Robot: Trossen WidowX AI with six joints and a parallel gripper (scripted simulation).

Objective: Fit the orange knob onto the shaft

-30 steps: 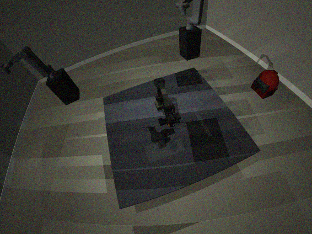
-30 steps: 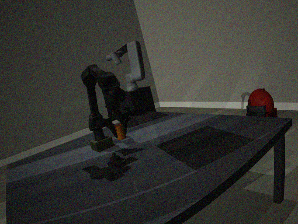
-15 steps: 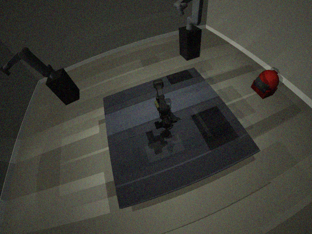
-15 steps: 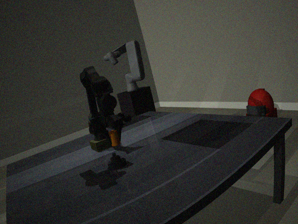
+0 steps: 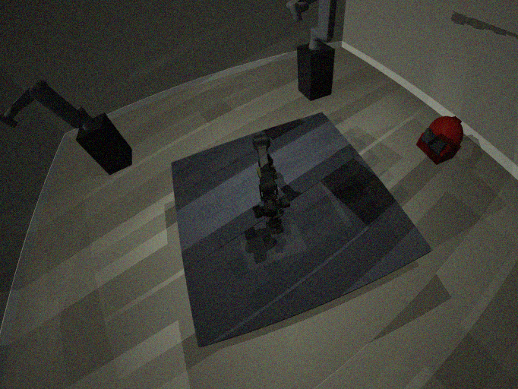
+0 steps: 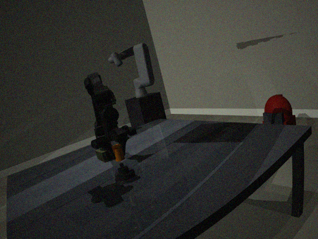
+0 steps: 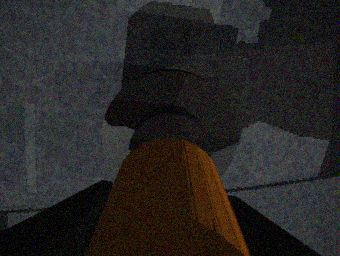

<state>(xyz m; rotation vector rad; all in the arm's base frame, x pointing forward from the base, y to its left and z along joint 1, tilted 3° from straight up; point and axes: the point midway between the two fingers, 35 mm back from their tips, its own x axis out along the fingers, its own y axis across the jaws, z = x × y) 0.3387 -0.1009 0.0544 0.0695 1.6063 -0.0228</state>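
Now: the pedestal 6 cm below my gripper tip. Round my gripper tip: orange knob (2 cm above).
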